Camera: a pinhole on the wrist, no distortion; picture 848 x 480 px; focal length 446.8 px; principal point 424.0 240.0 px. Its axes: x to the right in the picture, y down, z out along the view. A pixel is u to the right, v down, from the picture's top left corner.
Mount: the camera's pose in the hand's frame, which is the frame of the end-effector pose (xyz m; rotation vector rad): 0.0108 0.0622 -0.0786 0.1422 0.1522 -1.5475
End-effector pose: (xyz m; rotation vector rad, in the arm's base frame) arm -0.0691 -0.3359 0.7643 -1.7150 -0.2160 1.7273
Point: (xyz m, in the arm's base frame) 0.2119 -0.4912 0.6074
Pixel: behind the camera
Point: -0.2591 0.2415 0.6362
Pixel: outside the picture
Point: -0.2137 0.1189 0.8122
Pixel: 737 425
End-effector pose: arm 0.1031 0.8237 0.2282 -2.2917 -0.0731 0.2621
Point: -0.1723 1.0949 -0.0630
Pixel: 353 69
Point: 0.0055 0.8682 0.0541
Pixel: 258 102
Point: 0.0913 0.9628 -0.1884
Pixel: 173 311
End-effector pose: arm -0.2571 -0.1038 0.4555 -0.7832 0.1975 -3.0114
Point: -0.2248 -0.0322 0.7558
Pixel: 551 357
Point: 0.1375 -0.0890 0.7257
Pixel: 437 40
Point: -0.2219 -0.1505 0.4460
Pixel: 408 29
